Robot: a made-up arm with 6 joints.
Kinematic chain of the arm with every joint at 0, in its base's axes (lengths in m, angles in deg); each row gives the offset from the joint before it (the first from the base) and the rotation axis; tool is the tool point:
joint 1: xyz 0 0 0.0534 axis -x
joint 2: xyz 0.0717 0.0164 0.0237 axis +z
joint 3: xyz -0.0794 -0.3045 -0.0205 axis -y
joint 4: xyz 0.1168 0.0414 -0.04 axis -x
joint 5: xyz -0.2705 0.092 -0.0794 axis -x
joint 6: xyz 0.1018 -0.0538 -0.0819 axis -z
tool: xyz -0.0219 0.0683 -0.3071
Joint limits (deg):
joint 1: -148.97..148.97
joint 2: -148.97..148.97
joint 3: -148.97..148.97
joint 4: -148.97..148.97
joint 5: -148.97..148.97
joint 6: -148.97..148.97
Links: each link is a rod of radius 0.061 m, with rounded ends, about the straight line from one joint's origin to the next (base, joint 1, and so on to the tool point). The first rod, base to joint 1, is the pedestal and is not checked.
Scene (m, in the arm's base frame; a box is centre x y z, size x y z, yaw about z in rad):
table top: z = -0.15
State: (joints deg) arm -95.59 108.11 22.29 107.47 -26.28 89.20
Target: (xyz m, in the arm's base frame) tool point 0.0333 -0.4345 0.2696
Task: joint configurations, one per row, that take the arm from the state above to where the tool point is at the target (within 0.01 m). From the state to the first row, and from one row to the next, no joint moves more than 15 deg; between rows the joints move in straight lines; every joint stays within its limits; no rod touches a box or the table.
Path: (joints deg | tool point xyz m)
1: -106.27 108.84 36.30 96.31 -36.01 88.17 | 0.7049 0.1160 0.4446
2: -116.94 109.58 50.32 85.16 -45.74 87.15 | 0.5551 0.0187 0.5767
3: -127.62 110.31 64.33 74.00 -55.48 86.12 | 0.3721 -0.1677 0.6063
4: -138.29 111.05 78.35 62.85 -65.21 85.09 | 0.1882 -0.3515 0.4919
5: -148.97 111.78 92.36 51.69 -74.94 84.06 | 0.0333 -0.4345 0.2696

